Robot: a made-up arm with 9 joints. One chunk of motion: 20 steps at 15 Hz.
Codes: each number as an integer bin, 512 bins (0 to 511) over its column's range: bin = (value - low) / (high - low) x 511, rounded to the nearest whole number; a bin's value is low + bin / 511 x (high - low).
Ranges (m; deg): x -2.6..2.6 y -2.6..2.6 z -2.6..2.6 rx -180..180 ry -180..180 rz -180..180
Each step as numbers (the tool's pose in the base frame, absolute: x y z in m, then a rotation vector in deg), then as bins.
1 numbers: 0.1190 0.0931 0.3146 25.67 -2.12 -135.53
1 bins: 267 265 286 292 252 63
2 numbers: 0.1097 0.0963 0.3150 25.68 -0.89 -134.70
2 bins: 266 265 286 292 254 64
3 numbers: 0.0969 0.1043 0.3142 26.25 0.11 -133.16
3 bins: 265 266 286 293 256 66
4 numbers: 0.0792 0.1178 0.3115 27.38 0.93 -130.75
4 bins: 263 267 286 294 257 70
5 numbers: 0.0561 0.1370 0.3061 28.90 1.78 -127.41
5 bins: 261 269 286 297 258 75
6 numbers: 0.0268 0.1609 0.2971 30.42 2.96 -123.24
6 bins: 258 271 285 299 260 81
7 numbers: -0.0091 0.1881 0.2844 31.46 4.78 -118.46
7 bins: 255 274 283 300 262 87
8 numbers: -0.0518 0.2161 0.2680 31.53 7.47 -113.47
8 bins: 250 277 282 300 266 94
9 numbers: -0.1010 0.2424 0.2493 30.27 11.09 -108.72
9 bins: 246 279 280 298 271 101
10 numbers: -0.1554 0.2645 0.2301 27.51 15.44 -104.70
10 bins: 240 281 278 295 277 107
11 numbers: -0.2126 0.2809 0.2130 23.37 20.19 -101.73
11 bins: 235 283 276 289 284 111
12 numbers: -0.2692 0.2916 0.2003 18.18 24.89 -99.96
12 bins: 229 284 275 281 291 114
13 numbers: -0.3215 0.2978 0.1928 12.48 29.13 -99.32
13 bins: 224 285 274 273 297 115
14 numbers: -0.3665 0.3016 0.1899 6.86 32.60 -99.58
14 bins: 219 285 274 265 302 114
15 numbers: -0.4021 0.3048 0.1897 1.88 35.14 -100.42
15 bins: 216 285 274 258 305 113
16 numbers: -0.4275 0.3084 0.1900 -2.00 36.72 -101.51
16 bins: 213 286 274 253 308 111
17 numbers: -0.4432 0.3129 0.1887 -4.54 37.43 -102.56
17 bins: 212 286 274 249 309 110
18 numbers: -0.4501 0.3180 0.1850 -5.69 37.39 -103.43
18 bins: 211 287 274 247 309 109
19 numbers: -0.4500 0.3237 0.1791 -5.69 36.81 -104.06
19 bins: 211 287 273 247 308 108
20 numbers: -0.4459 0.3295 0.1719 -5.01 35.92 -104.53
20 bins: 212 288 272 248 306 107
